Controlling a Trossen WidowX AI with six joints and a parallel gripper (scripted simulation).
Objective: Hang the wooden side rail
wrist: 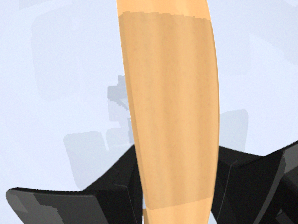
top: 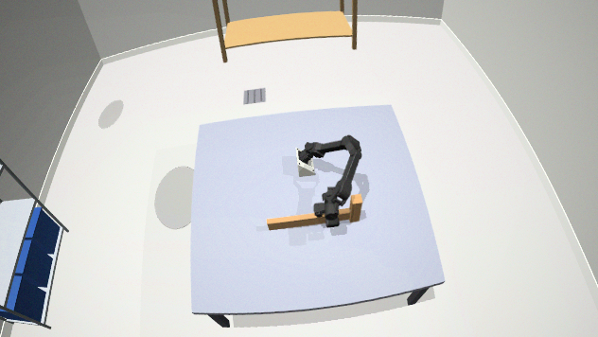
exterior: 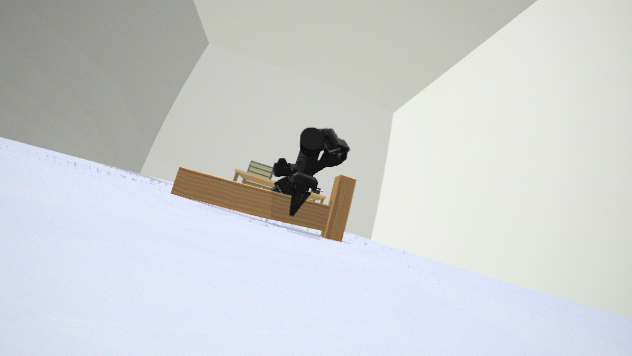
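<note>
My gripper tip is 12 cm to the right of the headboard post, 5 cm below it and 1 cm past it.
</note>
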